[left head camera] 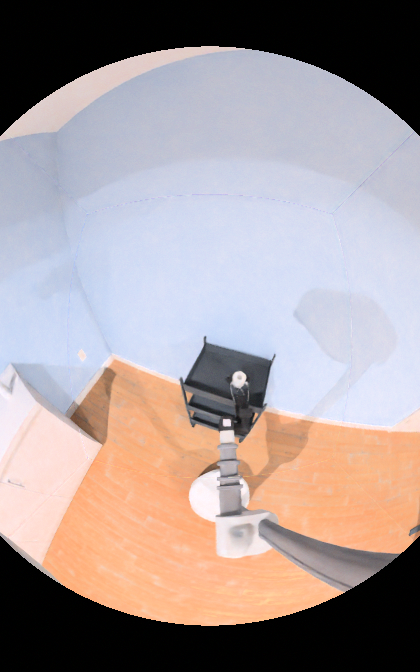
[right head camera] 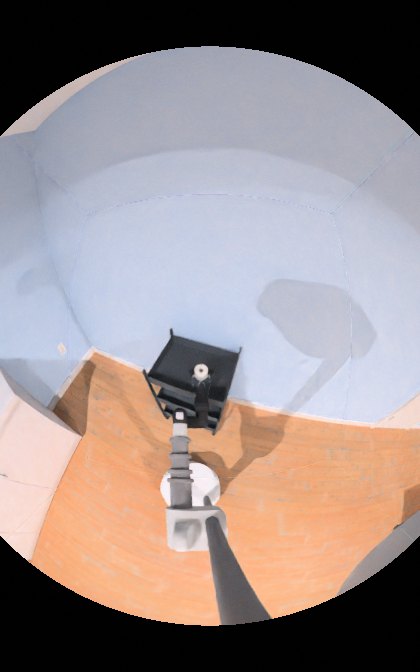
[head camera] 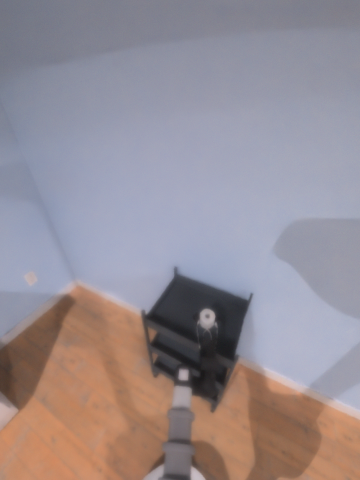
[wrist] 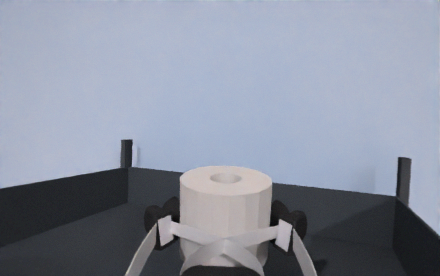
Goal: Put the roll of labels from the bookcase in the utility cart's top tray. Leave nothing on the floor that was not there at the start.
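Frame: origin at the robot's base, x left, y ahead, z down, level; millimetres.
Seen in the pictures: gripper, fingertip midpoint: (head camera: pixel 206 314).
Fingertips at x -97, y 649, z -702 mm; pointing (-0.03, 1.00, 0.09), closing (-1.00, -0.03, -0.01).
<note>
A point is followed by its place in that frame.
The roll of labels (head camera: pixel 202 320) @(x -72, y 591, z -738 mm) (left head camera: pixel 235 381) (right head camera: pixel 196 373) (wrist: pixel 225 212) @(x -95, y 580, z -726 mm) is a white upright cylinder with a hole in its top. My gripper (head camera: pixel 207 325) (left head camera: pixel 239 384) (right head camera: pixel 201 376) (wrist: pixel 225 215) @(x -97, y 649, z -702 mm) is shut on it, with a dark finger pad on each side. The roll is over or inside the top tray (head camera: pixel 177 302) @(x 58, y 753, z -635 mm) (left head camera: pixel 215 367) (right head camera: pixel 180 357) (wrist: pixel 60 210) @(x 129, y 777, z -657 mm) of the black utility cart (head camera: pixel 170 329) @(x 77, y 592, z -635 mm) (left head camera: pixel 205 391) (right head camera: pixel 170 386), right of its middle in the head view. The roll's underside is hidden, so I cannot tell whether it touches the tray floor. The bookcase cannot be made out.
Corner posts (wrist: pixel 127 153) @(x 82, y 905, z -727 mm) (wrist: pixel 404 180) @(x -319, y 739, z -725 mm) rise above the tray's rim. A blue wall (head camera: pixel 200 175) @(x -22, y 906, z -1296 mm) stands close behind the cart. My telescoping arm (head camera: pixel 180 425) @(x -2, y 215, z -835 mm) (left head camera: pixel 229 465) (right head camera: pixel 180 457) reaches in from the front. A pale cabinet (left head camera: pixel 50 460) (right head camera: pixel 35 450) stands at the left.
</note>
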